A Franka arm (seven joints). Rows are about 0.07 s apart.
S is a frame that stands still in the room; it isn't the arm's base.
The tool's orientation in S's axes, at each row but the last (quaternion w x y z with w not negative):
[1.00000 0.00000 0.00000 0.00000]
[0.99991 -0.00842 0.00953 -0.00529]
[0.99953 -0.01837 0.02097 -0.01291]
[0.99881 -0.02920 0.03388 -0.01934]
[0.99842 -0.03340 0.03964 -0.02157]
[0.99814 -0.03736 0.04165 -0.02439]
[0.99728 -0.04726 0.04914 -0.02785]
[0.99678 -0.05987 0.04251 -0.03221]
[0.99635 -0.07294 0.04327 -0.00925]
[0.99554 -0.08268 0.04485 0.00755]
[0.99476 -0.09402 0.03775 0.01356]
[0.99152 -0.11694 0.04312 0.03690]
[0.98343 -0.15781 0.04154 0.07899]
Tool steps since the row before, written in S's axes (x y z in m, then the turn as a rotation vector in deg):
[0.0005 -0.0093 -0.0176 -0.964 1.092 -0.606]
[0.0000 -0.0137 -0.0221 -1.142 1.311 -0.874]
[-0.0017 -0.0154 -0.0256 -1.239 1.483 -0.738]
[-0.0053 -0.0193 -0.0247 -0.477 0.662 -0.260]
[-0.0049 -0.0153 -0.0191 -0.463 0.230 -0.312]
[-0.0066 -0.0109 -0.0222 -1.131 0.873 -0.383]
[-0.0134 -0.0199 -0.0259 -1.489 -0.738 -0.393]
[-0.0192 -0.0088 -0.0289 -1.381 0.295 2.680]
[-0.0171 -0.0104 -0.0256 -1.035 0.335 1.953]
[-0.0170 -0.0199 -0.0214 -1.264 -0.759 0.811]
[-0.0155 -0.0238 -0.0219 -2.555 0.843 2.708]
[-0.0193 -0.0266 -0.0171 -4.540 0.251 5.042]
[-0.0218 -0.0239 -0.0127 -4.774 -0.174 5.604]
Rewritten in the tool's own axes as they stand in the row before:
[0.0005 -0.0093 -0.0176 -0.964 1.092 -0.606]
[0.0006 -0.0133 -0.0223 -1.139 1.314 -0.874]
[-0.0002 -0.0145 -0.0262 -1.246 1.478 -0.736]
[-0.0029 -0.0180 -0.0261 -0.485 0.658 -0.254]
[-0.0027 -0.0141 -0.0204 -0.447 0.232 -0.333]
[-0.0042 -0.0095 -0.0234 -1.140 0.847 -0.413]
[-0.0096 -0.0180 -0.0288 -1.398 -0.771 -0.607]
[-0.0161 -0.0063 -0.0313 -1.610 -0.117 2.563]
[-0.0146 -0.0068 -0.0282 -1.205 0.033 1.883]
[-0.0151 -0.0157 -0.0258 -1.338 -0.853 0.560]
[-0.0142 -0.0188 -0.0271 -2.740 0.411 2.626]
[-0.0192 -0.0203 -0.0243 -4.970 -0.532 4.595]
[-0.0235 -0.0149 -0.0208 -5.320 -1.062 4.979]

